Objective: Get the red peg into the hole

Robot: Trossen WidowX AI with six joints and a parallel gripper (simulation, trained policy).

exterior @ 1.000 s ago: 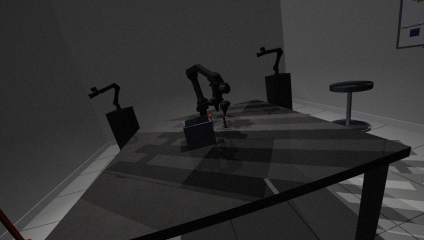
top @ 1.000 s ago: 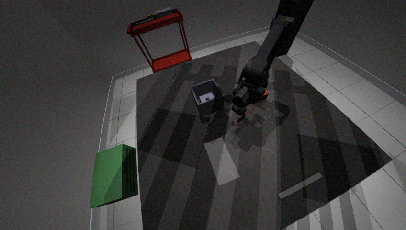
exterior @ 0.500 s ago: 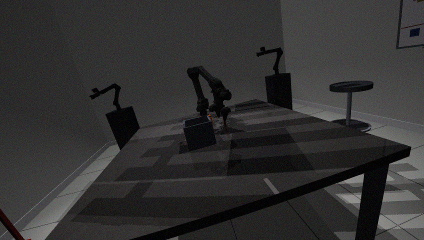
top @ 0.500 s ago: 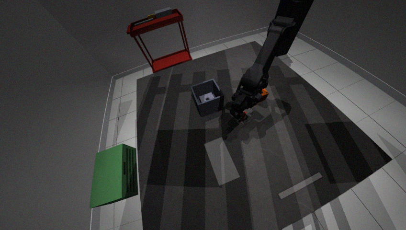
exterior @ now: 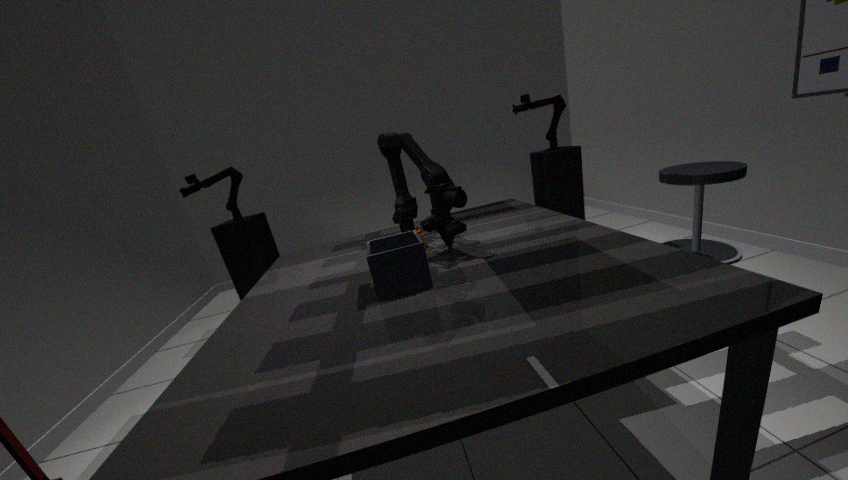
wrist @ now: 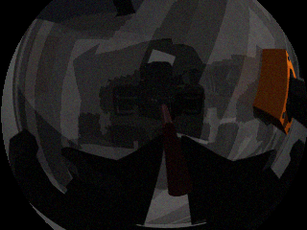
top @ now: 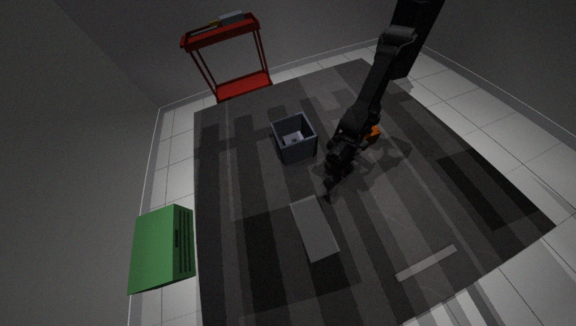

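The plate lies 17 cm ahead of my gripper tip, 18 cm to the right of it and 2 cm above it. The rest, counted from my gripper tip: red peg: 1 cm above.
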